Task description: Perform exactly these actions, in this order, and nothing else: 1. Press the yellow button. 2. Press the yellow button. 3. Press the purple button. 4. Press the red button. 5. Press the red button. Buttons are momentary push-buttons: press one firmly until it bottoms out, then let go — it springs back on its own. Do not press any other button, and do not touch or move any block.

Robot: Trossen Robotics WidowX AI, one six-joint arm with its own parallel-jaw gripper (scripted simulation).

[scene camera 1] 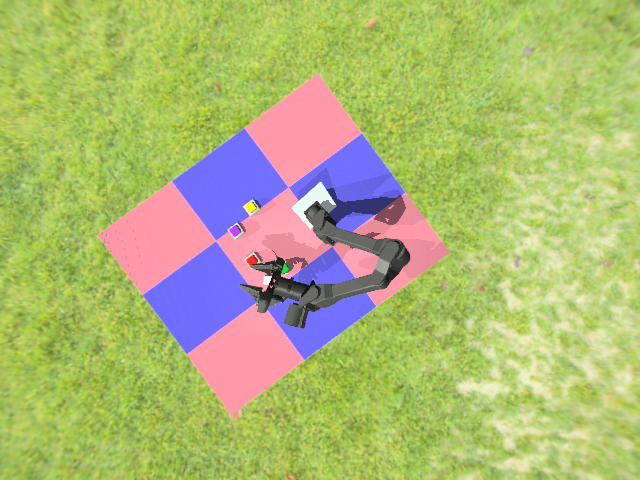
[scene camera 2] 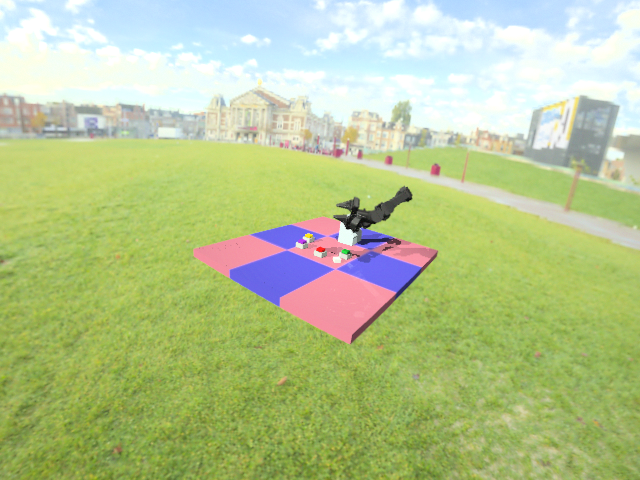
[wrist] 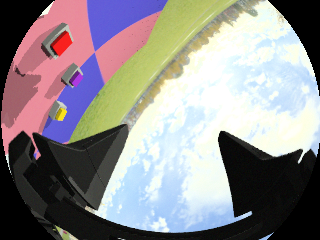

The gripper [scene camera 1: 244, 275] is open and holds nothing.
The gripper also shows in the wrist view [wrist: 174, 132].
